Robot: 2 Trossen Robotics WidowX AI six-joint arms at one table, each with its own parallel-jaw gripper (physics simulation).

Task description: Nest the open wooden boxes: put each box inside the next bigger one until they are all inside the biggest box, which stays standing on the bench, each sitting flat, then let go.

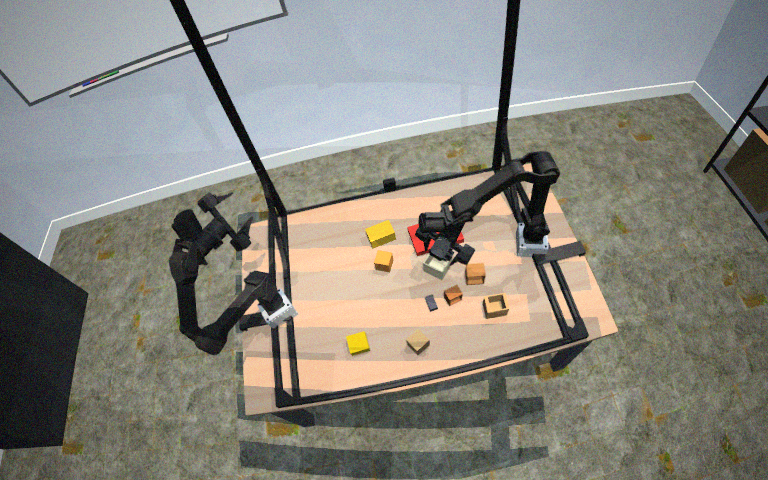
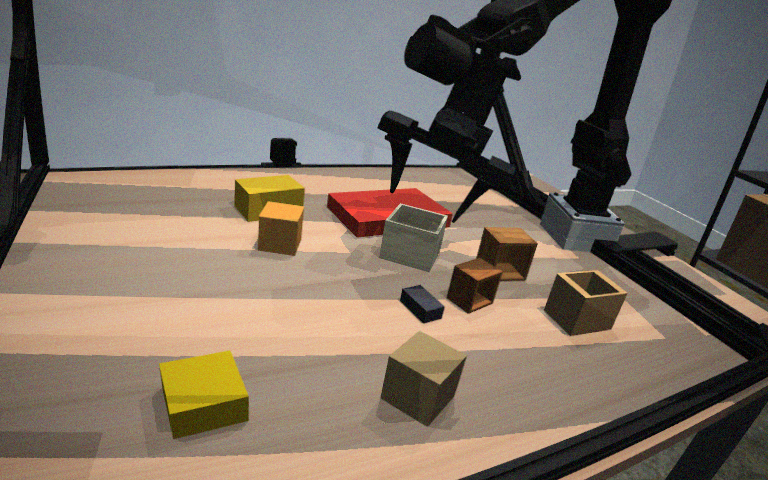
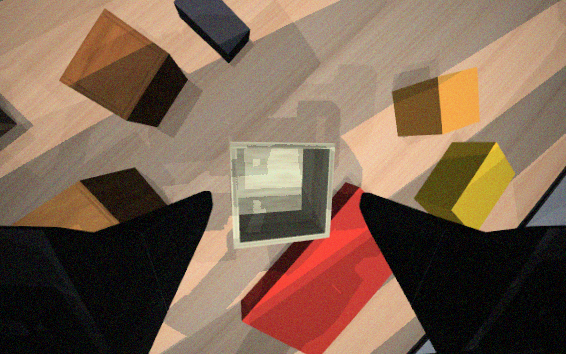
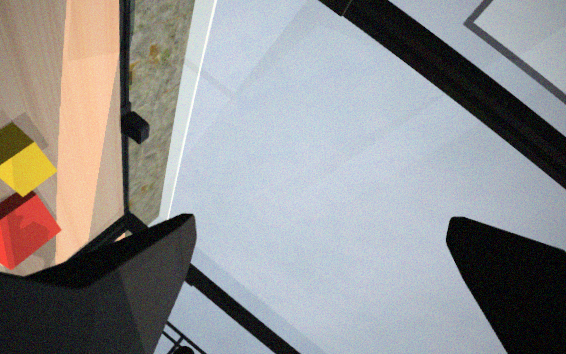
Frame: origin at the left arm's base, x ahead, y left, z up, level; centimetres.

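Where they show: left gripper, between the fingertips: [image 2: 422, 207] [image 3: 287, 199]; right gripper, between the fingertips: [image 1: 242, 204] [image 4: 322, 228]; left arm's base, origin of its link: [image 1: 533, 235] [image 2: 586, 207]; right arm's base, origin of its link: [image 1: 273, 304].
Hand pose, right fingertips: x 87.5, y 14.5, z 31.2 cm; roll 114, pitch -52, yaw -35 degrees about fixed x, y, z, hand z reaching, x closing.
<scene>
Things, the pixels of their top centre, and the offset from my right fingertips.
- pale grey-green box, centre of its top: [image 3: 285, 195] [image 2: 417, 217] [image 1: 437, 259] dy -3.8, dx -55.2, dz -31.6 cm
- tan box, centre of its top: [image 2: 592, 283] [image 1: 496, 302] dy +10.5, dx -74.7, dz -31.9 cm
- brown box, centre of its top: [image 3: 66, 244] [image 2: 511, 235] [image 1: 475, 269] dy -0.4, dx -67.7, dz -31.4 cm
- smaller reddish-brown box, centre of its top: [image 3: 115, 66] [image 2: 478, 268] [image 1: 453, 292] dy +7.4, dx -60.9, dz -32.7 cm
- tan cube, centre of its top: [image 2: 428, 355] [image 1: 417, 339] dy +23.9, dx -51.3, dz -32.4 cm
- orange cube, centre of its top: [image 3: 460, 100] [image 2: 282, 211] [image 1: 382, 257] dy -3.7, dx -37.0, dz -32.4 cm
- flat red block, centre of its top: [image 3: 337, 281] [image 2: 390, 203] [image 4: 22, 235] [image 1: 435, 232] dy -16.3, dx -53.6, dz -34.9 cm
- dark block, centre of its top: [image 3: 213, 16] [image 2: 423, 297] [image 1: 431, 301] dy +9.8, dx -54.1, dz -35.6 cm
A pale grey-green box [image 1: 434, 272] [image 2: 408, 243] [image 3: 316, 190] stands upright, its open top showing an empty inside. A tan box [image 1: 496, 313] [image 2: 591, 312] also stands mouth up. A brown box [image 1: 475, 273] [image 2: 504, 251] and a smaller reddish-brown box [image 1: 453, 294] [image 2: 472, 285] [image 3: 117, 65] lie on their sides. A tan cube [image 1: 417, 341] [image 2: 424, 376] and an orange cube [image 1: 383, 260] [image 2: 280, 228] [image 3: 417, 107] show no opening. My left gripper [image 1: 451, 253] [image 2: 423, 206] [image 3: 287, 199] is open, above the pale box. My right gripper [image 1: 240, 207] [image 4: 322, 228] is open, beyond the table's left edge.
A flat red block [image 1: 419, 240] [image 2: 362, 212] [image 3: 320, 290] lies close behind the pale box. A yellow block [image 1: 380, 233] [image 2: 271, 195] stands behind the orange cube; another yellow block [image 1: 357, 343] [image 2: 203, 390] lies at the front. A dark block [image 1: 431, 302] [image 2: 421, 303] lies beside the small brown box.
</scene>
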